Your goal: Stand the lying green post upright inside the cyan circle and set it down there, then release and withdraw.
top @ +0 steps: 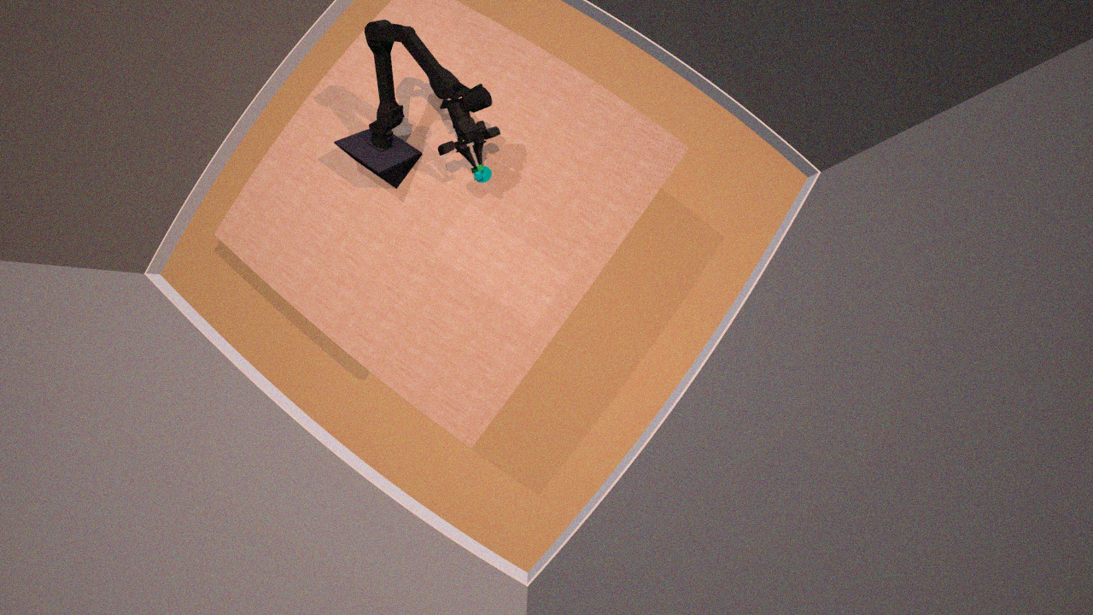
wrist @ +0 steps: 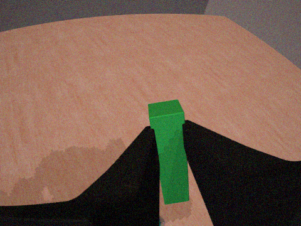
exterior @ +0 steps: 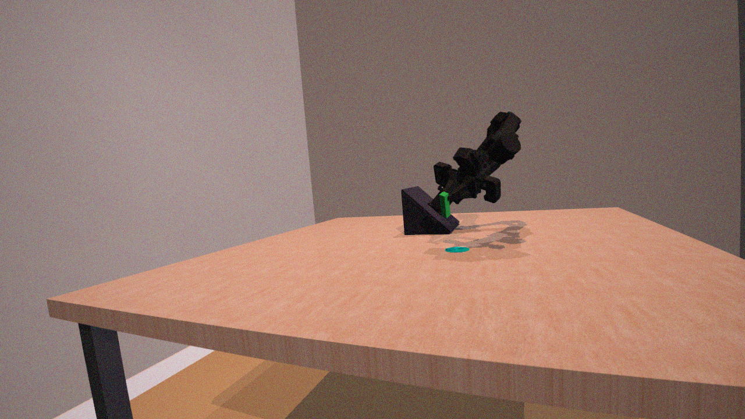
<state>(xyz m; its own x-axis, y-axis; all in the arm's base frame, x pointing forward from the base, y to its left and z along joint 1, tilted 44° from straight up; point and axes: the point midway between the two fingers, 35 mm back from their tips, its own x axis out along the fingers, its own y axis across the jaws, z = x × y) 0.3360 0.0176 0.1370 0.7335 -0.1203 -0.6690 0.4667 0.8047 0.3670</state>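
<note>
Right now my gripper tip is 20 mm past the cyan circle, 20 mm to the right of it and 130 mm above it. From my gripper tip the other things lie so: green post 10 mm behind, 20 mm below.
</note>
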